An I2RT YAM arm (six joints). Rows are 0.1 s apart.
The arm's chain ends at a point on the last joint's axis. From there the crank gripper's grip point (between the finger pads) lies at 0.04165 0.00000 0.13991 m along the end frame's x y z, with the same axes.
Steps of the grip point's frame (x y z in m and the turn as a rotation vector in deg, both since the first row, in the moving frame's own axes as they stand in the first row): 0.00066, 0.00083, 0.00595, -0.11, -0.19, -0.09; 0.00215, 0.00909, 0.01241, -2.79, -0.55, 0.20; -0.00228, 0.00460, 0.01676, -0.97, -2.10, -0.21; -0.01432, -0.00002, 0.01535, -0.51, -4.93, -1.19; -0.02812, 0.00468, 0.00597, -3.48, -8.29, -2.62; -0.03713, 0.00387, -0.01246, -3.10, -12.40, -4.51; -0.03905, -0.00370, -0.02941, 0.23, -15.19, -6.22
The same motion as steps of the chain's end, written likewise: 0.00112, 0.00063, 0.00581, -0.11, -0.19, -0.09; 0.00351, 0.00213, 0.01219, -2.79, -0.55, 0.20; 0.00287, 0.00236, 0.01535, -0.97, -2.10, -0.21; -0.00215, -0.00054, 0.01229, -0.51, -4.93, -1.19; -0.00768, -0.00253, 0.00163, -3.48, -8.29, -2.62; -0.00633, -0.00181, -0.01801, -3.10, -12.40, -4.51; -0.00074, -0.00066, -0.03541, 0.23, -15.19, -6.22
